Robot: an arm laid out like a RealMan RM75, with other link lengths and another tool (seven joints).
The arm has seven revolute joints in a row. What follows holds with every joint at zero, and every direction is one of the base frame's. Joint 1 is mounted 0.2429 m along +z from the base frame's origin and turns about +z. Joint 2 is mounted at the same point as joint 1 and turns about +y. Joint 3 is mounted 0.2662 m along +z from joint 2 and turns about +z. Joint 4 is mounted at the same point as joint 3 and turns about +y. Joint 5 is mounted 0.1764 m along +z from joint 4 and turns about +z. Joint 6 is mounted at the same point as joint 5 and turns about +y. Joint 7 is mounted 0.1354 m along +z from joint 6 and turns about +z. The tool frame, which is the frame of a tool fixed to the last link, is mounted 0.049 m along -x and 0.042 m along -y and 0.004 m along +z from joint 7; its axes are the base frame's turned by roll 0, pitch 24.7 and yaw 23.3 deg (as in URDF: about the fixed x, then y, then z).
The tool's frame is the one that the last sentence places.
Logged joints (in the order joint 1, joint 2, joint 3, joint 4, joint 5, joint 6, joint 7), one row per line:
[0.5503, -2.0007, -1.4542, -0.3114, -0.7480, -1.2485, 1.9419]
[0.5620, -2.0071, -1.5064, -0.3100, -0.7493, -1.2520, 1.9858]
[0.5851, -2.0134, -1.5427, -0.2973, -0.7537, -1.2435, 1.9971]
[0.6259, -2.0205, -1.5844, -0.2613, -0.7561, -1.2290, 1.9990]
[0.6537, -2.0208, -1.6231, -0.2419, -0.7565, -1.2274, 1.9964]
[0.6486, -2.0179, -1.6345, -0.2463, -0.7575, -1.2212, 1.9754]
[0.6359, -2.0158, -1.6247, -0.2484, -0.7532, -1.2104, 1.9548]
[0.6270, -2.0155, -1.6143, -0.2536, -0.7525, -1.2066, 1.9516]
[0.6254, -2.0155, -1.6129, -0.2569, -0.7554, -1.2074, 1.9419]
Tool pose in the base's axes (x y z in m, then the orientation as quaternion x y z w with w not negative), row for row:
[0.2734, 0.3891, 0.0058, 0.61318, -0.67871, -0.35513, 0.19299]
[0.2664, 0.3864, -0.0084, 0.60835, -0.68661, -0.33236, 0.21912]
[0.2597, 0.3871, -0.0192, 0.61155, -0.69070, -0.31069, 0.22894]
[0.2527, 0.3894, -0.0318, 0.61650, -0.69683, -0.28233, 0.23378]
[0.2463, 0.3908, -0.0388, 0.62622, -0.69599, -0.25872, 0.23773]
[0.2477, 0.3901, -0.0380, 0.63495, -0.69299, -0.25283, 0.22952]
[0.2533, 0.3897, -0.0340, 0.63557, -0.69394, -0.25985, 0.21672]
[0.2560, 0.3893, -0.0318, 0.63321, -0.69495, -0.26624, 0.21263]
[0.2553, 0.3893, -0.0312, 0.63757, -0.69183, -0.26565, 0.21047]
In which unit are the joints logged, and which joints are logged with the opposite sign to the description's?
The joints are logged in radians. Opposite sign: joint 2.
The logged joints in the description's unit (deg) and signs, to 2 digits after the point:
[31.53, 114.63, -83.32, -17.84, -42.86, -71.53, 111.26]
[32.20, 115.00, -86.31, -17.76, -42.93, -71.73, 113.78]
[33.52, 115.36, -88.39, -17.03, -43.18, -71.25, 114.43]
[35.86, 115.77, -90.78, -14.97, -43.32, -70.42, 114.53]
[37.45, 115.78, -93.00, -13.86, -43.34, -70.32, 114.39]
[37.16, 115.62, -93.65, -14.11, -43.40, -69.97, 113.18]
[36.43, 115.50, -93.09, -14.23, -43.16, -69.35, 112.00]
[35.92, 115.48, -92.49, -14.53, -43.12, -69.13, 111.82]
[35.83, 115.48, -92.41, -14.72, -43.28, -69.18, 111.26]

